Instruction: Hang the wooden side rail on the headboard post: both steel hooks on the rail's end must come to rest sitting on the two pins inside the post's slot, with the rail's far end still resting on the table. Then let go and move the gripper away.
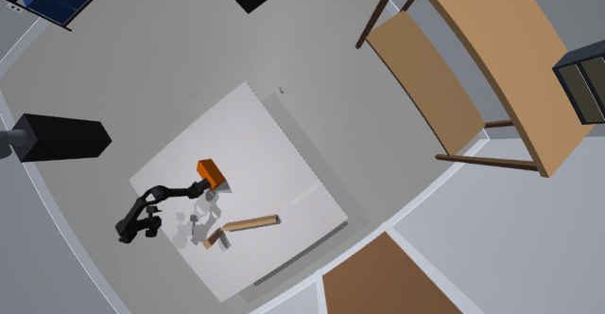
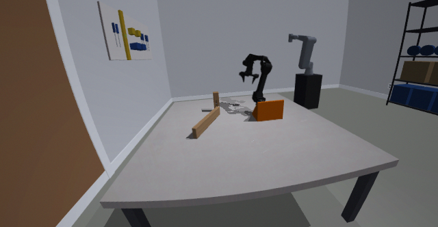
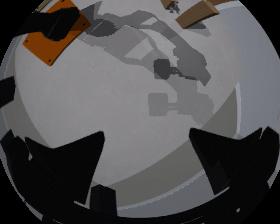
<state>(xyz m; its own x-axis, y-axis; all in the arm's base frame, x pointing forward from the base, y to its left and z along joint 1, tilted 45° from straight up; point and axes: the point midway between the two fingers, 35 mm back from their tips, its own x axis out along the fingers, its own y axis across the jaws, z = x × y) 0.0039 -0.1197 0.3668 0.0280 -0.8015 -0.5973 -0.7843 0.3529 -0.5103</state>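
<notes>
My gripper tip is now 34 cm short of the headboard post, 11 cm to the right of it and 12 cm above it.
</notes>
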